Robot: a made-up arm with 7 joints.
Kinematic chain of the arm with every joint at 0, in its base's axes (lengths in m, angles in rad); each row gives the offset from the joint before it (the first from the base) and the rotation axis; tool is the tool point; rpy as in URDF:
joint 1: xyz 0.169 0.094 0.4 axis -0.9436 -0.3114 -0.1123
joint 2: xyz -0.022 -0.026 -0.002 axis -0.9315 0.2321 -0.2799
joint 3: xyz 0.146 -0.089 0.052 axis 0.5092 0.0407 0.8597
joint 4: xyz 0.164 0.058 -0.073 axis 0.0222 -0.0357 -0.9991
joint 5: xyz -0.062 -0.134 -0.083 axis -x
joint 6: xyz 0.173 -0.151 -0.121 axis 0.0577 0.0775 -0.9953
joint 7: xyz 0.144 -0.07 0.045 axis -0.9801 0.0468 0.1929
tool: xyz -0.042 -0.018 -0.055 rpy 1.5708 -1.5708 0
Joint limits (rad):
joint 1: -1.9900..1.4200
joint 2: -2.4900..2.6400
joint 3: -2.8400..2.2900
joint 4: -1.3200..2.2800
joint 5: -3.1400..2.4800
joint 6: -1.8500..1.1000
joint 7: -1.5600..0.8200
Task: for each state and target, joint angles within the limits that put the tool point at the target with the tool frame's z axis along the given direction. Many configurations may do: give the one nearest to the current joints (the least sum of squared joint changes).
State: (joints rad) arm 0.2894 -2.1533 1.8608 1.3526 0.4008 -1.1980 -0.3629
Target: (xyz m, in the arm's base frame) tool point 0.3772 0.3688 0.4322 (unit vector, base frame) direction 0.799 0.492 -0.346
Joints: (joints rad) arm 0.4082 -1.8619 1.3623 1.2864 0.4927 -0.7337 -0.2929
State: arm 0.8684 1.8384 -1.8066 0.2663 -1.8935 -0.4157 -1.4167
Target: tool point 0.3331 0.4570 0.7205 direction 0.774 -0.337 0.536
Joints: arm 0.6085 2.0646 -1.5861 0.3502 -2.3643 -0.4720 -1.3434
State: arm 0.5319 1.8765 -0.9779 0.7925 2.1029 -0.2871 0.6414
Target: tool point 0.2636 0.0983 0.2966 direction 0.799 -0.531 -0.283
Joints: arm 0.8090 2.3008 -1.3115 1.4544 1.5124 0.1099 0.1772
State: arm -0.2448 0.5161 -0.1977 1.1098 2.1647 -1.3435 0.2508
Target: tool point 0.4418 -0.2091 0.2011 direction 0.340 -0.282 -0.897
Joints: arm -0.8070 0.5890 -0.1155 0.7566 2.4800 -1.7941 0.5679
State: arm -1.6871 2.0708 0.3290 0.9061 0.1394 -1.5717 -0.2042
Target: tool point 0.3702 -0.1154 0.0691 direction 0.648 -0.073 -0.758
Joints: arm -1.9408 2.4252 0.3896 0.7951 0.4351 -1.8500 -0.2353
